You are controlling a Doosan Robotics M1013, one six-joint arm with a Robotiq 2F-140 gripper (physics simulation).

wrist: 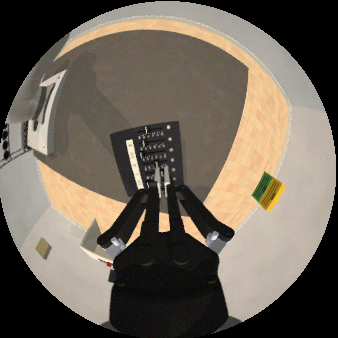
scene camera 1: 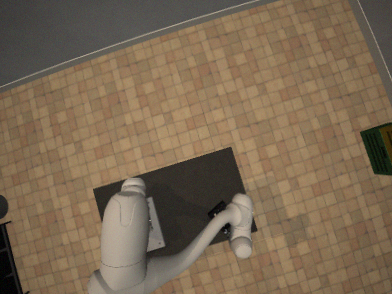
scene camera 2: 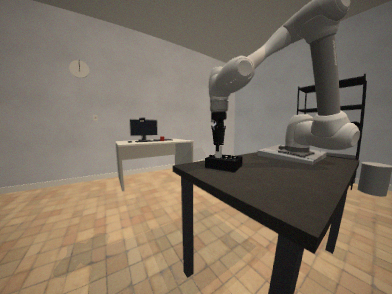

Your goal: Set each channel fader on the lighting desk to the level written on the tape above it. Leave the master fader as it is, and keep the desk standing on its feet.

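Frame: origin at the arm's base, x right, y ahead, z up, level; millimetres.
Seen in the pictures: gripper, between the fingertips: (wrist: pixel 161 172) (scene camera 2: pixel 218 157); arm's base, origin of its link: (scene camera 2: pixel 295 153).
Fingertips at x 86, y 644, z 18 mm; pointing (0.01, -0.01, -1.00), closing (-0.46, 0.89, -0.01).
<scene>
Pixels of each thing's top centre, then the offset from my fingertips to it. Level surfaces: height alone.
- black lighting desk, centre of its top: (wrist: pixel 146 166) (scene camera 2: pixel 224 154) (scene camera 1: pixel 223 218) dz +12, dx -6, dy -35 mm
- dark table, height of its surface: dz -56 mm
- master fader, centre of its top: (wrist: pixel 145 129) dz +12, dx -71, dy -61 mm
The black lighting desk (scene camera 1: pixel 216 207) (scene camera 2: pixel 222 163) (wrist: pixel 119 145) stands upright on the dark table (scene camera 1: pixel 175 170) (scene camera 2: pixel 280 190) (wrist: pixel 165 75), near its edge. Its white tape (wrist: pixel 134 162) is at the left in the wrist view; the numbers are too blurred to read. The master fader (wrist: pixel 146 130) is at the far end of the desk, around mid-slot. The faders of channels 6 (wrist: pixel 143 143) and 5 (wrist: pixel 141 155) stand toward the tape. My gripper (scene camera 2: pixel 218 152) (wrist: pixel 161 172) points down at the desk, shut on a fader knob in the nearer rows. The fingers hide the knob and its channel.
The arm's pale base plate (scene camera 1: pixel 156 230) (scene camera 2: pixel 314 157) (wrist: pixel 50 117) is on the same table. A white office desk (scene camera 2: pixel 150 142) with a monitor (scene camera 2: pixel 143 127), a black shelf rack (scene camera 2: pixel 363 95) and a grey bin (scene camera 2: pixel 375 179) stand farther off. A green and yellow box (scene camera 1: pixel 374 150) (wrist: pixel 269 191) is off to one side.
</scene>
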